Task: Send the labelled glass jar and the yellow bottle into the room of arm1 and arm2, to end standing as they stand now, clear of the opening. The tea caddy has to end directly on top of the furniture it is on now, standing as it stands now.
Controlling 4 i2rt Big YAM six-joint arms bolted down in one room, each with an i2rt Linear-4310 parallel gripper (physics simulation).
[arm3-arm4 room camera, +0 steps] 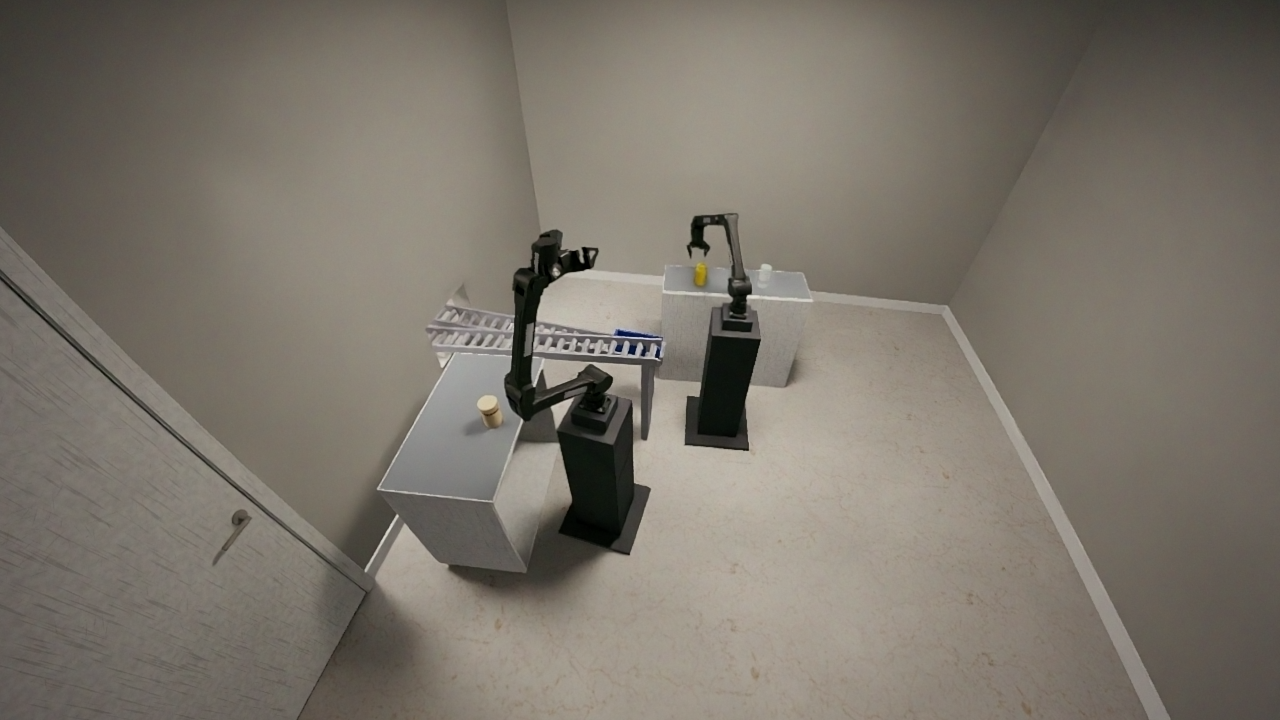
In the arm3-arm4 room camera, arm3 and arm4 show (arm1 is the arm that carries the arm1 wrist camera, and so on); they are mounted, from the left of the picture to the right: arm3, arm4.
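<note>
The yellow bottle (pixel 700 274) stands upright on the back cabinet (pixel 735 281). A small whitish jar (pixel 765 274), which looks like the labelled glass jar, stands upright to its right on the same cabinet; its label cannot be made out. A tan lidded cylinder (pixel 490 412), which looks like the tea caddy, stands upright on the left cabinet (pixel 447 456). Arm4's gripper (pixel 698 256) is open and points down just above the yellow bottle, not around it. Arm3's gripper (pixel 594 257) is open and empty, raised high and pointing right. The grippers of arm1 and arm2 are not in view.
Two roller conveyors (pixel 590 354) run side by side from the opening in the left wall to a leg near arm4's pedestal (pixel 729 380). A blue tray (pixel 637 334) is at their right end. Arm3's pedestal (pixel 597 474) stands beside the left cabinet. A door is at the far left.
</note>
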